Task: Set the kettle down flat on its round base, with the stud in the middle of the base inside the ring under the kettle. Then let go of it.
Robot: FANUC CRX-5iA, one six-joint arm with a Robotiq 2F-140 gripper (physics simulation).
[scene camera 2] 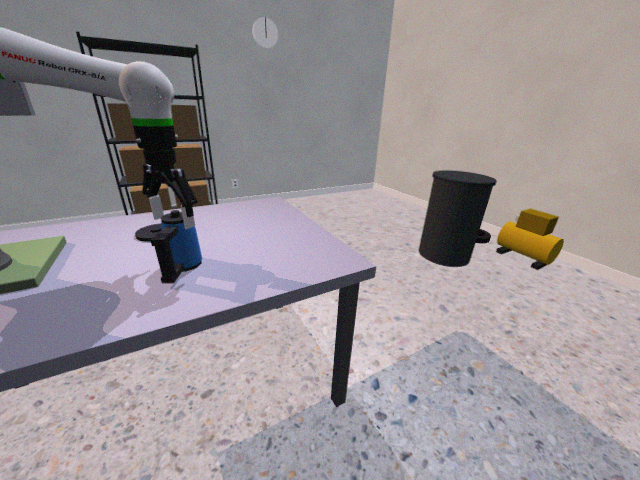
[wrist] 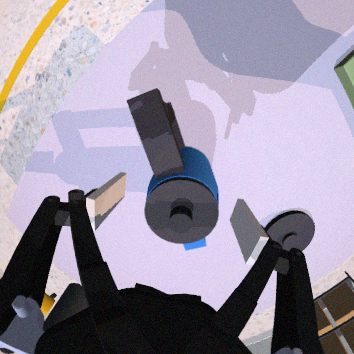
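The blue kettle (scene camera 2: 187,246) (wrist: 201,167) stands upright on the table, its dark lid up. Its black handle (scene camera 2: 165,260) (wrist: 157,135) faces scene camera 2, and a small blue spout (wrist: 195,244) shows opposite it in the wrist view. The dark round base (scene camera 2: 146,234) (wrist: 306,227) lies flat on the table, apart from the kettle; in scene camera 2 the handle partly covers it. A stud shows at its middle in the wrist view, partly hidden by a finger. My gripper (scene camera 2: 172,212) (wrist: 179,197) is open, pointing down, with its fingers either side of the lid and a gap on each side. The ring under the kettle is hidden.
A green board (scene camera 2: 43,254) (wrist: 347,75) with a grey item on it lies on the table (scene camera 2: 248,227) (wrist: 280,140), left in scene camera 2. A shelf rack (scene camera 2: 139,45) with boxes stands behind. A black bin (scene camera 2: 454,219) and a yellow tank (scene camera 2: 527,243) stand right on the floor.
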